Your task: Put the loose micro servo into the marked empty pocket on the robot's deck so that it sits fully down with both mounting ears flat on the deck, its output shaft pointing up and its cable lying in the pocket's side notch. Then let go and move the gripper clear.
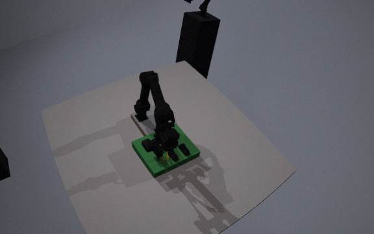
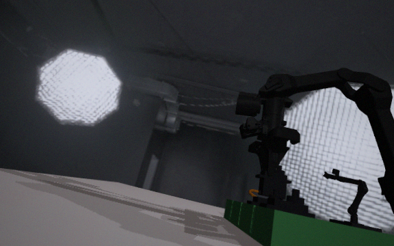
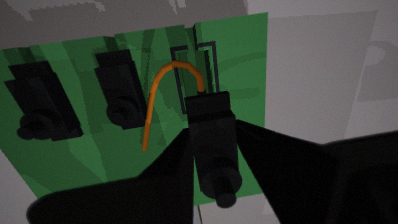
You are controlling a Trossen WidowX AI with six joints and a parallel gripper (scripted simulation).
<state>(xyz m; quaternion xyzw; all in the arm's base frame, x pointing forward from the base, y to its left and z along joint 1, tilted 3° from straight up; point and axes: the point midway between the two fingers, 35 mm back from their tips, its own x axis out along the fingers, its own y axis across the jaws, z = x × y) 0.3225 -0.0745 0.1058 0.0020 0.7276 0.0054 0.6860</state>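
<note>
Now: gripper tip 100 mm above the green deck, 90 mm past it and 80 mm to the right of it.
</note>
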